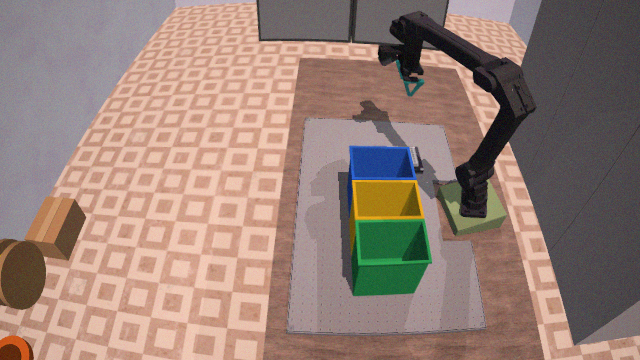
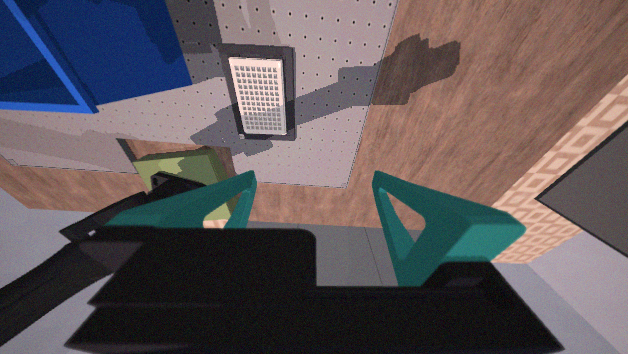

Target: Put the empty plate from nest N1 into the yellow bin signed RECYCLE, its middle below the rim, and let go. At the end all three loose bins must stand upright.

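Where they show: gripper, between the fingertips: (image 1: 406,87) (image 2: 314,177); arm's base, origin of its link: (image 1: 473,202) (image 2: 182,192).
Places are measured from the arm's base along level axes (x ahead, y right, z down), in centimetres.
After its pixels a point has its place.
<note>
The white plate (image 1: 414,157) @(x 21.7, y 16.2, z 1.1 cm) (image 2: 261,97) @(x 27.8, y 16.0, z 1.5 cm) with a grid of small wells lies flat in a dark nest (image 1: 419,169) @(x 19.4, y 12.3, z 2.5 cm) (image 2: 290,95) @(x 29.5, y 20.9, z 2.5 cm), beside the blue bin. The yellow bin (image 1: 386,200) @(x 29.1, y -11.9, z -6.6 cm) stands upright between the blue bin (image 1: 382,162) @(x 32.4, y 1.0, z -8.4 cm) (image 2: 115,45) @(x 30.6, y 1.7, z -7.7 cm) and the green bin (image 1: 388,277) @(x 24.8, y -36.6, z -6.7 cm), which also stand upright. Any sign on the yellow bin is not readable. My gripper (image 1: 411,80) @(x 28.7, y 25.6, z -20.7 cm) (image 2: 314,177) @(x 28.7, y 25.6, z -20.7 cm) is open and empty, its teal fingers wide apart. It is high up, beyond the blue bin and away from the plate. The nest's label cannot be read.
The bins and the nest stand on a grey perforated board (image 1: 320,300) @(x 40.7, y -42.0, z 3.6 cm) (image 2: 320,160) @(x 17.3, y 31.1, z 3.7 cm) on a brown wooden surface (image 1: 330,90) @(x 59.6, y 51.8, z 5.0 cm) (image 2: 500,65) @(x 45.7, y 56.8, z 5.0 cm). The arm's base stands on a green block (image 1: 492,215) @(x -6.5, y -4.7, z -0.8 cm) (image 2: 172,165) @(x 7.0, y -2.1, z 1.4 cm) at the right. Tall dark grey panels (image 1: 585,150) rise at the far right.
</note>
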